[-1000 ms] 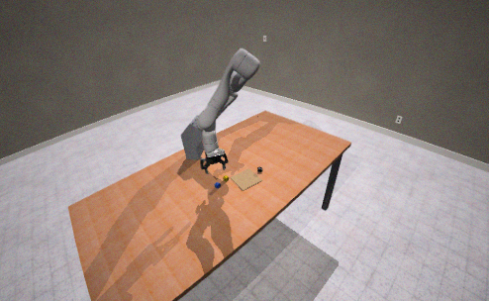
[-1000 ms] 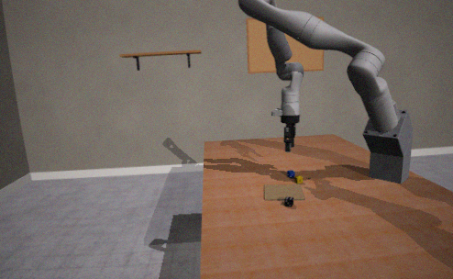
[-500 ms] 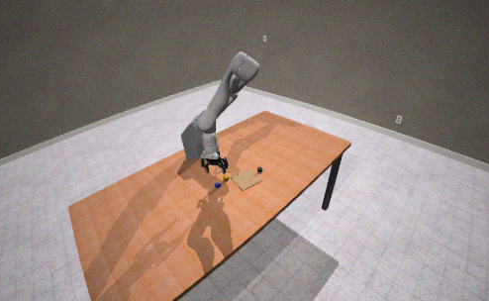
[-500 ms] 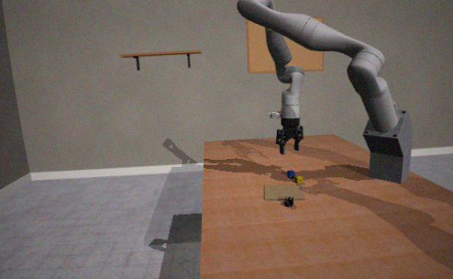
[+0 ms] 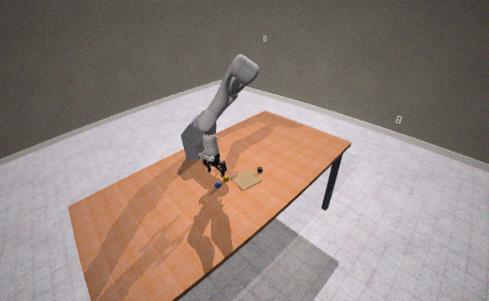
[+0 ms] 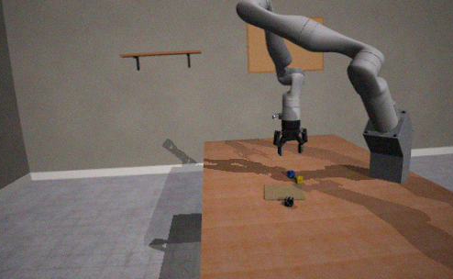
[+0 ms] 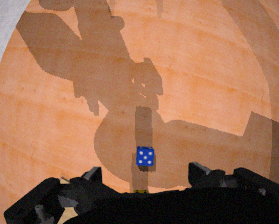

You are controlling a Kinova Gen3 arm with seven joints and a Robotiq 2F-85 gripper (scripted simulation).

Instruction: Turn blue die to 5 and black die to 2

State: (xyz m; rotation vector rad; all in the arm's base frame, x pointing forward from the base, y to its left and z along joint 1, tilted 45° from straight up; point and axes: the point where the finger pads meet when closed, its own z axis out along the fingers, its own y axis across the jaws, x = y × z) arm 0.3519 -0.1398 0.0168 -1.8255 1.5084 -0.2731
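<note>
Now: the blue die 90 mm below my hand. Also, from my hand: yellow die: 90 mm below, 70 mm to the left, 20 mm behind; then tan mat: 170 mm to the left, 100 mm below, 50 mm ahead; then black die: 280 mm to the left, 90 mm below, 50 mm ahead.
</note>
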